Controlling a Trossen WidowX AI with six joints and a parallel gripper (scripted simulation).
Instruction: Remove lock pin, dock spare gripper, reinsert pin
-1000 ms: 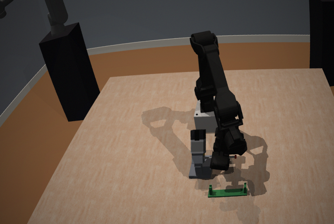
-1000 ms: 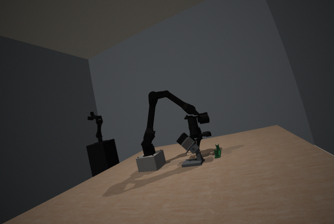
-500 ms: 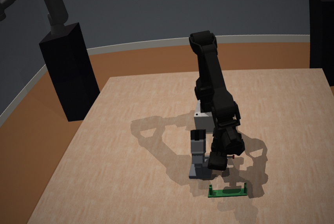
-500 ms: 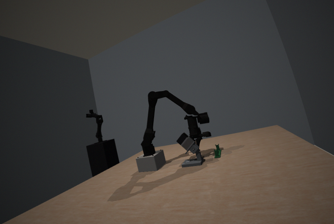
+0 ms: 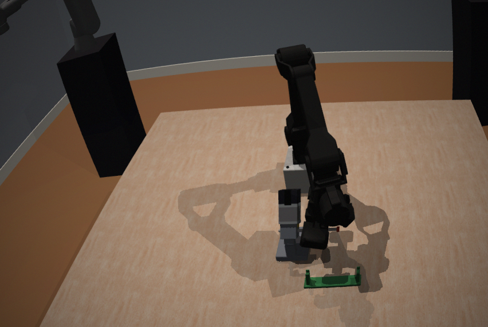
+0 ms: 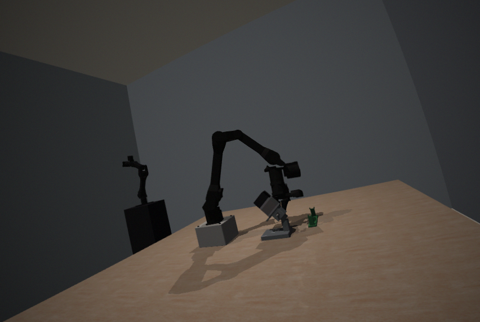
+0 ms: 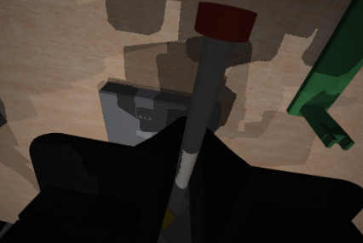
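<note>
The grey mount lies 50 mm to the right of my gripper tip and 20 mm behind it. The rest, counted from my gripper tip: spare gripper (70 mm above, 50 mm to the right, 40 mm behind); green cradle (110 mm ahead, 40 mm to the left, 30 mm below).
</note>
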